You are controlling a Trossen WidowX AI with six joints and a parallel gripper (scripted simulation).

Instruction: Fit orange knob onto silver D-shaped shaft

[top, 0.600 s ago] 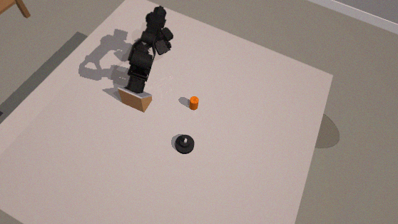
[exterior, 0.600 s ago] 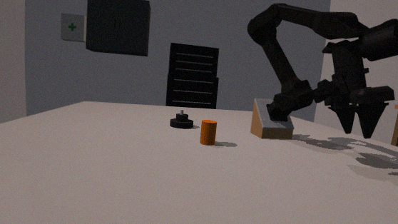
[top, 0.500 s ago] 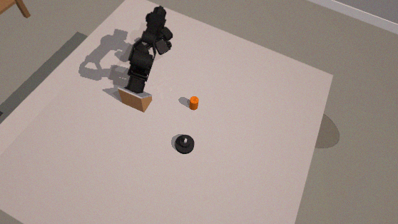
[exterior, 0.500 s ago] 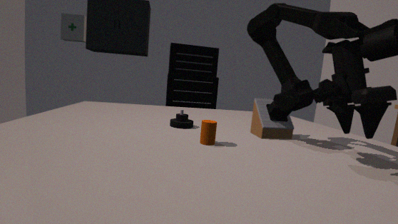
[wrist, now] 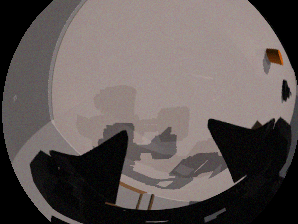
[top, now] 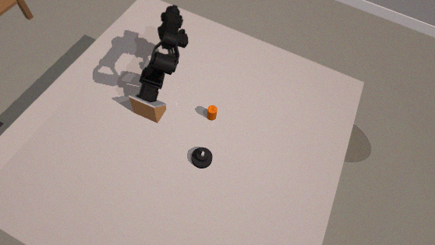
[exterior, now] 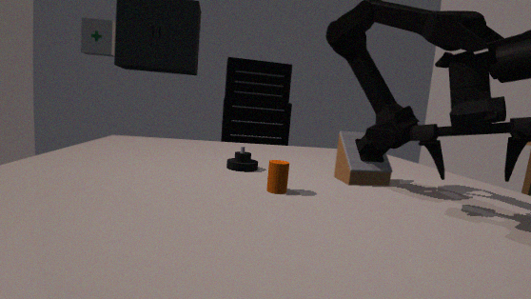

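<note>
Now: gripper tip 30 cm short of the orange knob, 16 cm to the left of it and 3 cm above it. Round my gripper tip: black round pedestal: 35 cm ahead, 36 cm to the right, 4 cm below.
</note>
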